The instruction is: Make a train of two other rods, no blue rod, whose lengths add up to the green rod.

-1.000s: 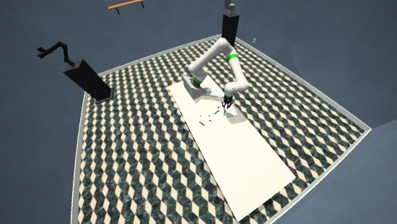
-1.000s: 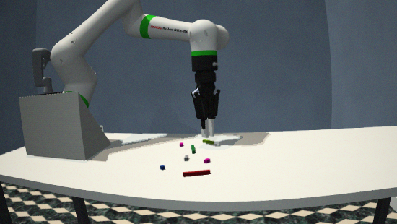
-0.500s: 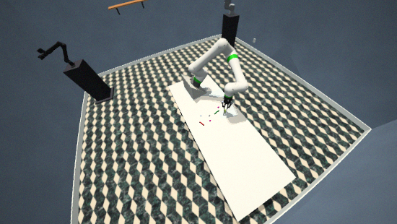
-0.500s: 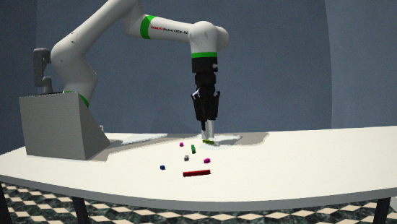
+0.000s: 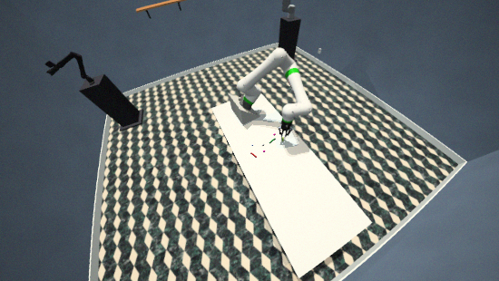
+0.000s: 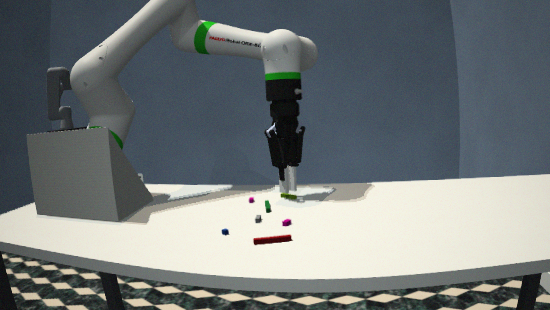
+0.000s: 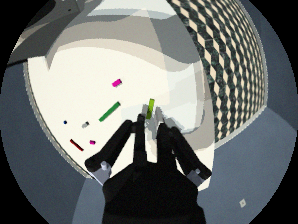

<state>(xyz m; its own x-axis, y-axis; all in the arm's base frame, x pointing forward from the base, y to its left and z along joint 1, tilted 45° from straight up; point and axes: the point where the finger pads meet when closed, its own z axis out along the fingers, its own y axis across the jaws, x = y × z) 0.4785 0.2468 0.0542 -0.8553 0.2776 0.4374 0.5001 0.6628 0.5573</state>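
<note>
Right now my hand is 50 mm above the lime rod. Round my hand: blue rod (60 mm behind, 310 mm to the right, 50 mm below); grey rod (20 mm behind, 210 mm to the right, 50 mm below); green rod (30 mm behind, 100 mm to the right, 50 mm below).
</note>
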